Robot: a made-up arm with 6 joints.
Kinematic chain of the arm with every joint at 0, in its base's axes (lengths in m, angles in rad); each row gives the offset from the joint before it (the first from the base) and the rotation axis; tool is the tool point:
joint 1: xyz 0 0 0.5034 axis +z
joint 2: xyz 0.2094 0 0 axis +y
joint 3: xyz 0 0 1.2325 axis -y
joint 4: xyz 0 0 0.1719 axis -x
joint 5: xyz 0.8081 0 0 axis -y
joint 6: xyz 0.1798 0 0 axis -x
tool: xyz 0 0 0
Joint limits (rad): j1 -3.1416..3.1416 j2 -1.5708..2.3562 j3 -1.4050..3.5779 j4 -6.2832..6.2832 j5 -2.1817..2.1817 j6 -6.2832..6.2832
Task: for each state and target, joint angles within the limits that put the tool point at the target. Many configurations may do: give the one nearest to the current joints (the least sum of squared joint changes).
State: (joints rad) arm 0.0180 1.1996 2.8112 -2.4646 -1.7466 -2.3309
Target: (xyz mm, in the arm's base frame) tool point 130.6 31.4 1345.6
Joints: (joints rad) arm -0.1786 0.6668 3.5461 -2.8337 -1.6886 -2.3309
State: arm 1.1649 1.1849 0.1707 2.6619 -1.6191 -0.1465
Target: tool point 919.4 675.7 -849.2
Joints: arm 0.7176 1.9887 -0.1906 2.5815 -1.5435 -0.1465
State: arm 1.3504 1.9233 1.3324 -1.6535 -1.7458 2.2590
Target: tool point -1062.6 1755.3 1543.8
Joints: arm 2.0326 1.1115 1.4687 -1.7768 -1.2934 2.2590
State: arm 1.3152 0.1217 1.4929 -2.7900 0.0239 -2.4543
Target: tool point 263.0 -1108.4 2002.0
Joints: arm 1.8072 -0.3315 2.2889 -2.7970 -0.0640 -2.4543
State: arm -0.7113 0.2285 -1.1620 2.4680 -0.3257 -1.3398
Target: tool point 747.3 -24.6 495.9
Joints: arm -0.0048 0.6609 -1.3293 2.4947 -0.1948 -1.3398
